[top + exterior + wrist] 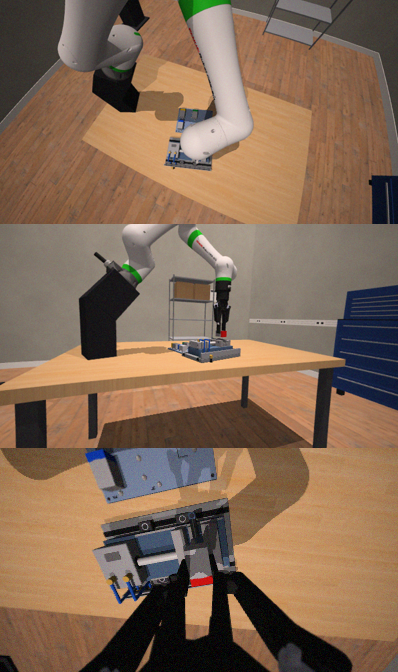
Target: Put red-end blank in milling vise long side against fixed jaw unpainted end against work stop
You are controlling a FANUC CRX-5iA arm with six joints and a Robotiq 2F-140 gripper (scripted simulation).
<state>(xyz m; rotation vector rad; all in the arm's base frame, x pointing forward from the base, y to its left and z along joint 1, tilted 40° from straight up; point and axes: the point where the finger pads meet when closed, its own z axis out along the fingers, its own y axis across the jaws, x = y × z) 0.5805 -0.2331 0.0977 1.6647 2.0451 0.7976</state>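
The fixed jaw is 30 mm ahead of my hand, 20 mm to the left of it and 90 mm below it. Round my hand: work stop rod 10 mm behind, 50 mm to the left, 80 mm below; red-ended blank 30 mm below; blue-ended blank 200 mm behind, 140 mm to the left, 140 mm below.
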